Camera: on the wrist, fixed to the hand. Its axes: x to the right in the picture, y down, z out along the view.
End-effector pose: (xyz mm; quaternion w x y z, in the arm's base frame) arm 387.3 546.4 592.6 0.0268 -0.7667 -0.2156 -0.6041
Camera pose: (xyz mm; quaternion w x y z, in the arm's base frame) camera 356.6 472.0 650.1 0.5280 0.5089 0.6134 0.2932
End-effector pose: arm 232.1 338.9 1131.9 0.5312 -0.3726 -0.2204 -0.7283
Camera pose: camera 272.1 252.3 1105.9 0.2248 0.3180 0.4394 0.8095
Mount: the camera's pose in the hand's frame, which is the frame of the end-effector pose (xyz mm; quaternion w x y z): 26.3 68.8 -66.0 0.6855 -0.1111 -0.2129 -0.6874
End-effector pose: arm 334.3 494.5 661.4 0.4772 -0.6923 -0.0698 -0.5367
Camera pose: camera 342.4 398.2 640.3 0.1336 0.5939 0.5657 0.5563
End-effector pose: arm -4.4 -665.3 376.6 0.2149 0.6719 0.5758 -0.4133
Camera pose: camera 81.3 -616.0 380.0 0.0604 -0.0471 0.8567 -0.5101
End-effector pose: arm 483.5 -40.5 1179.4 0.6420 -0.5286 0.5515 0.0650
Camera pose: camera 405.5 -73.4 1128.2 0.5434 -0.7989 -0.1292 -0.2229
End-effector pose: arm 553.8 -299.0 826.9 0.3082 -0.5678 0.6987 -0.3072
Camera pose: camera 456.4 -308.2 812.1 0.0858 -0.9691 0.0572 -0.2239
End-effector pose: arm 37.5 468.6 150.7 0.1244 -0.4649 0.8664 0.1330
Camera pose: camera -40.4 462.1 211.3 0.3095 -0.8997 0.2331 0.2009
